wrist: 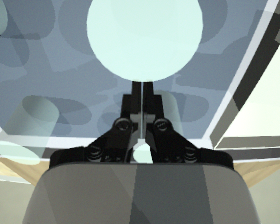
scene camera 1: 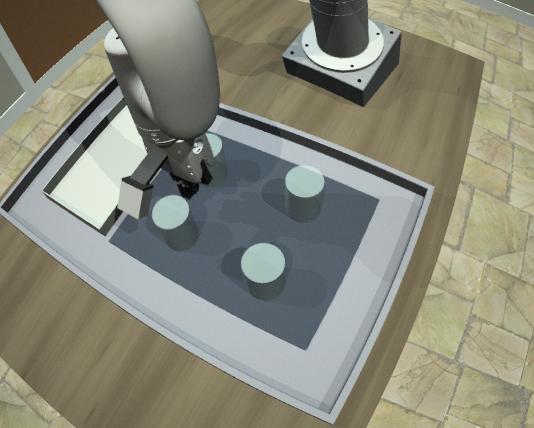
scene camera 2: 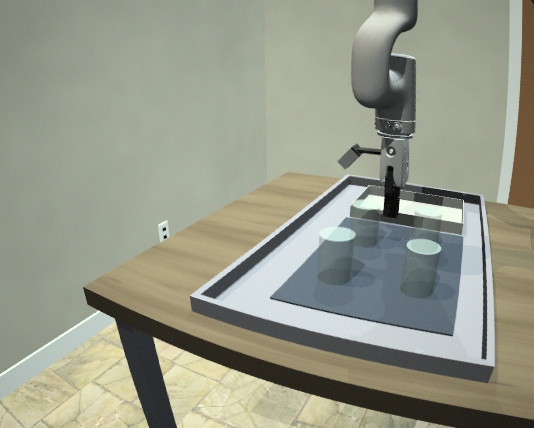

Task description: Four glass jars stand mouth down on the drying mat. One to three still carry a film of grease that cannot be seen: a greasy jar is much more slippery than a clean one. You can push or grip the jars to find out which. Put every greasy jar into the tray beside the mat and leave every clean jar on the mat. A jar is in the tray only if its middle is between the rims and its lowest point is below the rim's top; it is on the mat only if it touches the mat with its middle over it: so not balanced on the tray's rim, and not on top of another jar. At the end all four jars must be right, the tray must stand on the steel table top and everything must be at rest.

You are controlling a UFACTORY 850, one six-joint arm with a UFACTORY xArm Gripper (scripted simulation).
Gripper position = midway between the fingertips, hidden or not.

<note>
In view: my gripper (scene camera 1: 190,191), a jar (scene camera 2: 427,220), a jar (scene camera 1: 172,216), a white tray (scene camera 1: 88,182), a jar (scene camera 2: 422,256) and a jar (scene camera 1: 263,265).
The white tray is seen too in scene camera 2 (scene camera 2: 453,209). My gripper also shows in the wrist view (wrist: 141,92) and in scene camera 2 (scene camera 2: 390,216).
</note>
